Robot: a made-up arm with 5 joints. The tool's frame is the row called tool.
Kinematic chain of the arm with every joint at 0, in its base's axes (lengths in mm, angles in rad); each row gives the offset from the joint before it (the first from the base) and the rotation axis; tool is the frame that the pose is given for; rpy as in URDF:
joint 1: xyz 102.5 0 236.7 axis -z
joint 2: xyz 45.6 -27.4 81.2 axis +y
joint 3: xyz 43.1 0 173.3 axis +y
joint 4: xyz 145.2 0 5.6 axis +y
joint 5: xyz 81.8 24.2 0 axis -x
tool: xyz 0 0 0 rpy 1.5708 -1.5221 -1.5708
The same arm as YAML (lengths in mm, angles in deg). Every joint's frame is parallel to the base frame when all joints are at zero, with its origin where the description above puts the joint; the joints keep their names.
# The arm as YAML. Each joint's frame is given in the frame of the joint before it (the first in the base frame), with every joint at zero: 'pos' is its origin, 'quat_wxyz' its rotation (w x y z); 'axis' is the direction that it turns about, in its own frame. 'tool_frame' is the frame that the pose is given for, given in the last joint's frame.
length_unit: mm
angle_unit: deg
joints:
  - joint: joint 1
    pos: [102.5, 0.0, 236.7]
    quat_wxyz: [1.0, 0.0, 0.0, 0.0]
    axis: [0.0, 0.0, -1.0]
  - joint: joint 2
    pos: [45.6, -27.4, 81.2]
    quat_wxyz: [1.0, 0.0, 0.0, 0.0]
    axis: [0.0, 1.0, 0.0]
  - joint: joint 3
    pos: [43.1, 0.0, 173.3]
    quat_wxyz: [1.0, 0.0, 0.0, 0.0]
    axis: [0.0, 1.0, 0.0]
  - joint: joint 4
    pos: [145.2, 0.0, 5.6]
    quat_wxyz: [1.0, 0.0, 0.0, 0.0]
    axis: [0.0, 1.0, 0.0]
  - joint: joint 5
    pos: [81.8, 24.2, 0.0]
    quat_wxyz: [1.0, 0.0, 0.0, 0.0]
    axis: [-1.0, 0.0, 0.0]
tool_frame:
  pos: [0.0, 0.0, 0.0]
  quat_wxyz: [0.706897, 0.017215, -0.706897, -0.017215]

